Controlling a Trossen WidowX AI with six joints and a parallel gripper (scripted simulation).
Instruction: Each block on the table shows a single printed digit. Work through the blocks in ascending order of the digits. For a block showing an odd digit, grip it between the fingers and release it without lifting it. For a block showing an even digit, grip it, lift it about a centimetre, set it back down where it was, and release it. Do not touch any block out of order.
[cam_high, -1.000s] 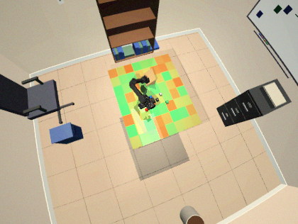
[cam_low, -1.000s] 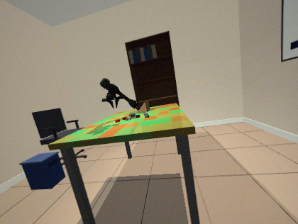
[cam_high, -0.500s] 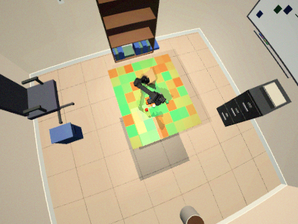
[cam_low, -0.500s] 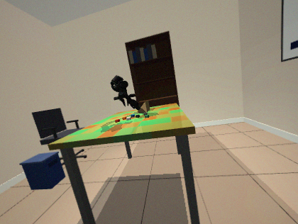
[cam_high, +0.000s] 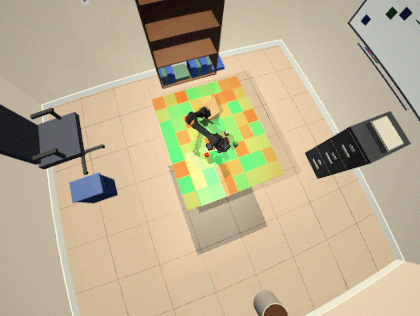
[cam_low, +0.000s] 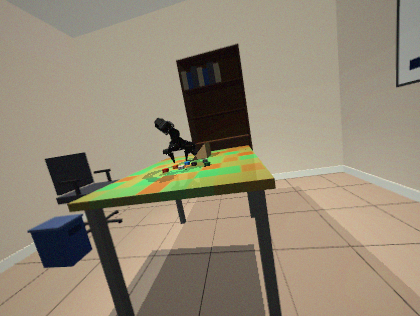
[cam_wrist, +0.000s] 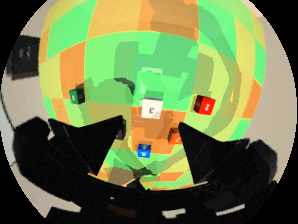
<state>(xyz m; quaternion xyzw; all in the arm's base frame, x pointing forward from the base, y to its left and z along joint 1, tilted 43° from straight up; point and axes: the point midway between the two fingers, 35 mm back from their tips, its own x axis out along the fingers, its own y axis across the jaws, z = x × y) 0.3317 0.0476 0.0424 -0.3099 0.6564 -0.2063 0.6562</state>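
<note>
The white block is 30 mm below my gripper tip and 10 mm ahead of it. From my gripper tip the other things lie so: black block: 70 mm behind, 60 mm to the left, 30 mm below; then red block: 100 mm to the right, 40 mm ahead, 30 mm below; then orange block: 70 mm to the right, 40 mm behind, 30 mm below.
</note>
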